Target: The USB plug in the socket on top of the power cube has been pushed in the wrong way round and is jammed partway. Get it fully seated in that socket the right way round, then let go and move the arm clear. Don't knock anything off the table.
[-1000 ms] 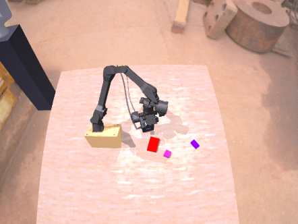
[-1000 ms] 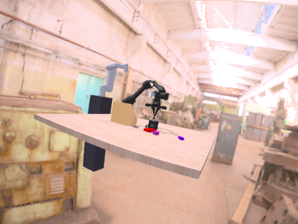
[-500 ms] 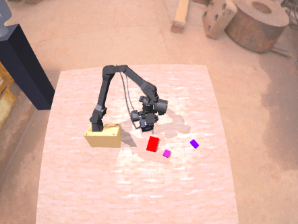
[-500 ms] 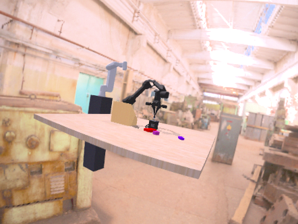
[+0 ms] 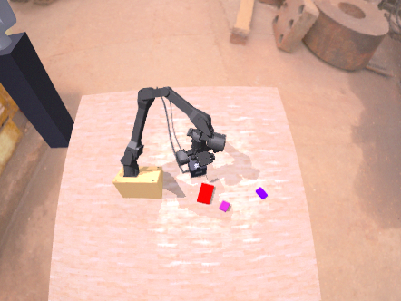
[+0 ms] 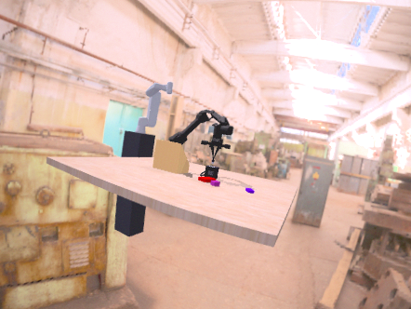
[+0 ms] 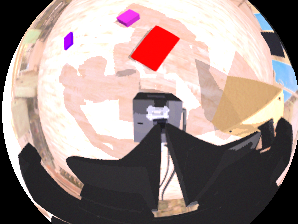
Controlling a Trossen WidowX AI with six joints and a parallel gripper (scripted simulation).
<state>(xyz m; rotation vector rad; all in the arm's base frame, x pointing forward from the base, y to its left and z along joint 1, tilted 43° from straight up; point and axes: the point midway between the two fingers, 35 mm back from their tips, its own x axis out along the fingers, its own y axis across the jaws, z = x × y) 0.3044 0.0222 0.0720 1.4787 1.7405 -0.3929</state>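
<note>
Now: gripper tip 20 mm above the USB plug. From my gripper tip the other things lie so: flat red block 120 mm below, 110 mm to the right, 30 mm ahead; magenta block 180 mm to the right, 120 mm below, 120 mm ahead; USB socket 70 mm below, 10 mm to the left.
</note>
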